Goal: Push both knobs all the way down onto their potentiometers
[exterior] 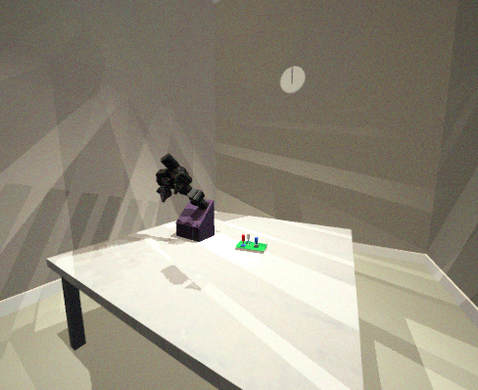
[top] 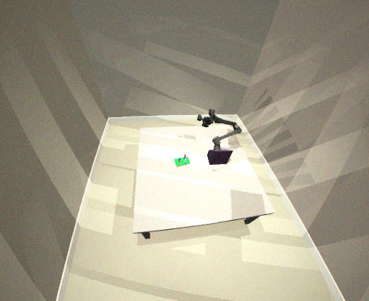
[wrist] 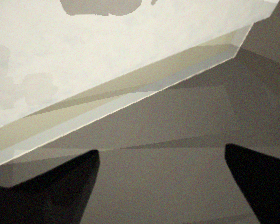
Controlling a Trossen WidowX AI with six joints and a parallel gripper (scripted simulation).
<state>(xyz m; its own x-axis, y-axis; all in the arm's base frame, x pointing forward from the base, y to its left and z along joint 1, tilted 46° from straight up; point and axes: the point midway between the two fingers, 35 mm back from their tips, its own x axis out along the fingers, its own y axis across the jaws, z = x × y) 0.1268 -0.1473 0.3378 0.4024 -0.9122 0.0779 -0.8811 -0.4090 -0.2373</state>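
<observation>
Right now my gripper tip is 19 cm short of the beige knob, 38 cm to the right of it and 25 cm above it. Also, from my gripper tip: blue knob: 25 cm ahead, 35 cm to the left, 26 cm below.
</observation>
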